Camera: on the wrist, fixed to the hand. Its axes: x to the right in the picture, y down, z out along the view.
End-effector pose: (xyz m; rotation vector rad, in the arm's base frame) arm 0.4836 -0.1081 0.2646 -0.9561 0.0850 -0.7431
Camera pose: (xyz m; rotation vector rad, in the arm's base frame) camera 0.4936 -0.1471 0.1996 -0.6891 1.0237 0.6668
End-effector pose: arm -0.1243 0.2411 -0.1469 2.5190 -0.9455 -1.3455
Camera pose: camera -0.0882 0.1888 -0.1044 0.9434 -1.8664 -0.4780
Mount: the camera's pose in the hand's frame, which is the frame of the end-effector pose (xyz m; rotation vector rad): 0.0152 0.0414 -0.0625 -0.2105 0.2419 1.6100
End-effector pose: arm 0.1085 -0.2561 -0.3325 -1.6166 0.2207 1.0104
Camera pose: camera 0.1223 -0.3185 -0.3745 -1.5732 1.8162 2.0024
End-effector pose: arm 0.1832 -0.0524 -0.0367 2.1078 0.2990 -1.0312
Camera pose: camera 0.2497 -0.0376 -0.0020 1.5090 -0.9999 0.2223
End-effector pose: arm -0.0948 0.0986 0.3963 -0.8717 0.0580 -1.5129
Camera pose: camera -0.0923 0.0496 0.3377 -0.4825 0.8837 -0.0638
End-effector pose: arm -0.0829 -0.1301 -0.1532 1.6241 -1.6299 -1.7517
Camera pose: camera -0.0572 -0.1894 -0.1123 0.0725 -1.6296 -0.7164
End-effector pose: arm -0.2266 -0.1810 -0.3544 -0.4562 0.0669 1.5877
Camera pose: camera -0.2513 -0.1898 -0.4263 0.7736 -0.5204 -2.8582
